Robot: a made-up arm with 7 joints.
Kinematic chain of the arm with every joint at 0, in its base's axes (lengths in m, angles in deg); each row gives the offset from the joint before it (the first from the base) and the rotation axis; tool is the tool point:
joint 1: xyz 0 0 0 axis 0 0.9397 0.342
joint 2: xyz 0 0 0 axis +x
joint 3: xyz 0 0 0 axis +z
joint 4: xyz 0.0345 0 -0.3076 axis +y
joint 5: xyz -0.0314 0 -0.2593 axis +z
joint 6: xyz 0 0 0 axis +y
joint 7: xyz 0 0 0 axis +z
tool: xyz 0 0 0
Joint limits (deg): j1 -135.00..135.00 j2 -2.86..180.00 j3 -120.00..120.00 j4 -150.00..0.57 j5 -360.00..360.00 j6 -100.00..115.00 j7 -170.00..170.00
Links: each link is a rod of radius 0.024 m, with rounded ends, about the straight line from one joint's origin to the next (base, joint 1, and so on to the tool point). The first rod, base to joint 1, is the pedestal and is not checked.
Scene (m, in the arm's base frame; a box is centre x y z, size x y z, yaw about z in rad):
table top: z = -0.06
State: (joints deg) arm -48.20 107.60 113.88 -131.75 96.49 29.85 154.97
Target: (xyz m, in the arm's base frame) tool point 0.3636 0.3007 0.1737
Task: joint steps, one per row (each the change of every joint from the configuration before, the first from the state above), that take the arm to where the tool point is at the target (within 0.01 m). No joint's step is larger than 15 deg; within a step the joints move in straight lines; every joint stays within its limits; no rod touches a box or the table.
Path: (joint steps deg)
1: -7.25 -14.83 -8.95 12.35 0.00 0.00 0.00
2: -7.25 -14.84 -8.95 12.35 0.00 0.00 0.00
3: -7.25 -14.83 -8.94 12.35 0.00 0.00 0.00
4: -7.25 -14.84 -8.95 12.34 0.00 0.00 0.00
5: -7.26 -14.83 -8.95 12.35 0.00 0.00 0.00

